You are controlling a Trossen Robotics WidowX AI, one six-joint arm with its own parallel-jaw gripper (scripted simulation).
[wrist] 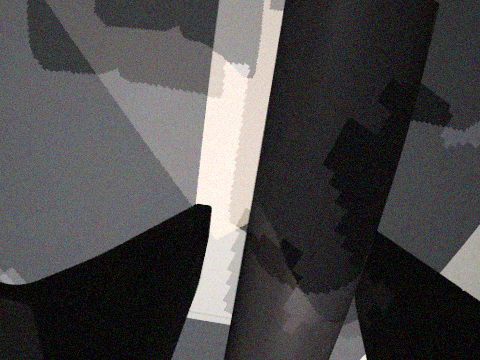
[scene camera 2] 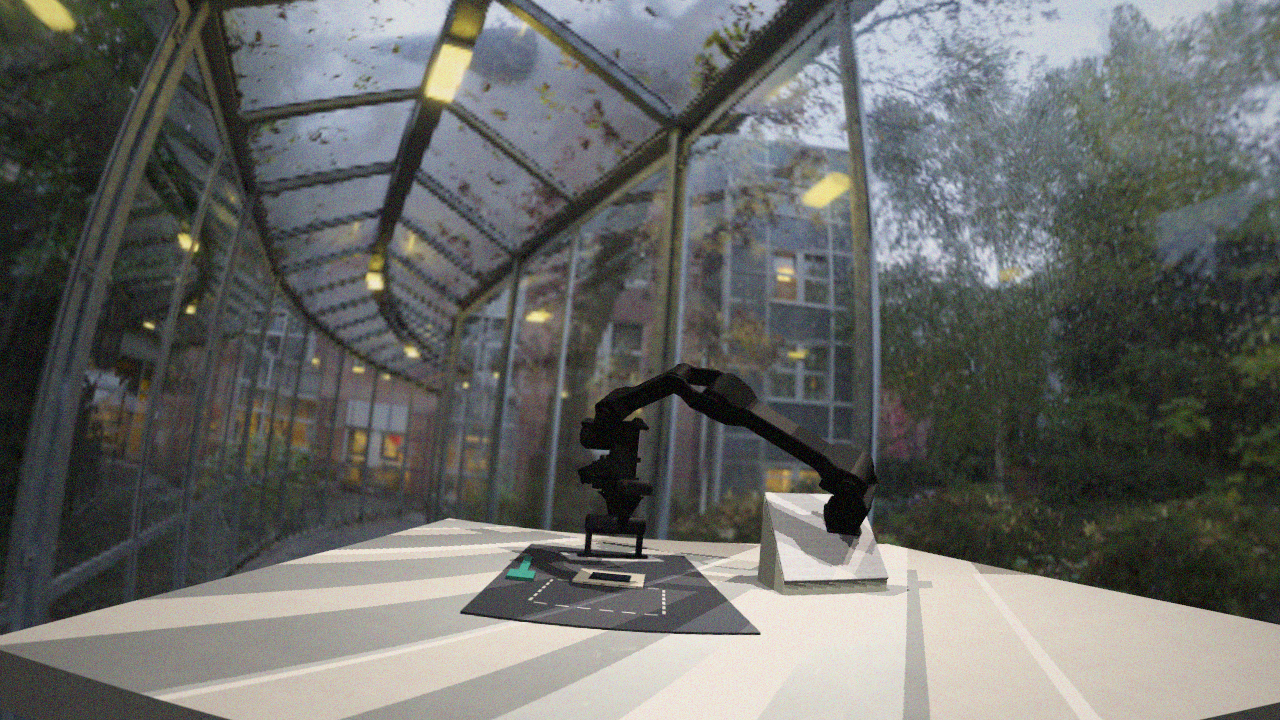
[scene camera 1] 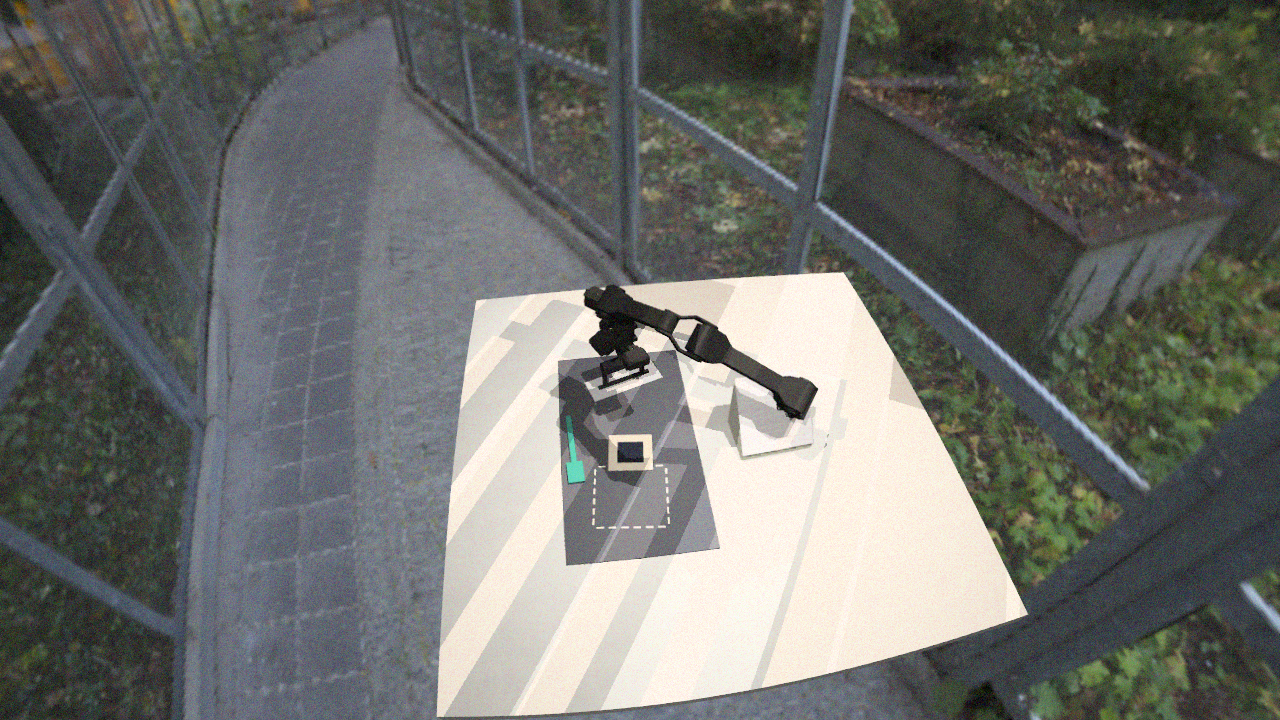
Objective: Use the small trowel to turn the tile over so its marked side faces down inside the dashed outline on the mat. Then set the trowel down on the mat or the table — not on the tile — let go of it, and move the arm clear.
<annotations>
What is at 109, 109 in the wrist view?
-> A dark mat.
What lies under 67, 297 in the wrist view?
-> The gripper.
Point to a dark mat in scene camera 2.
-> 692, 603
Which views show the gripper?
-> The wrist view, scene camera 2 and scene camera 1: all of them.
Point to a cream tile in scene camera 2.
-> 586, 576
</annotations>
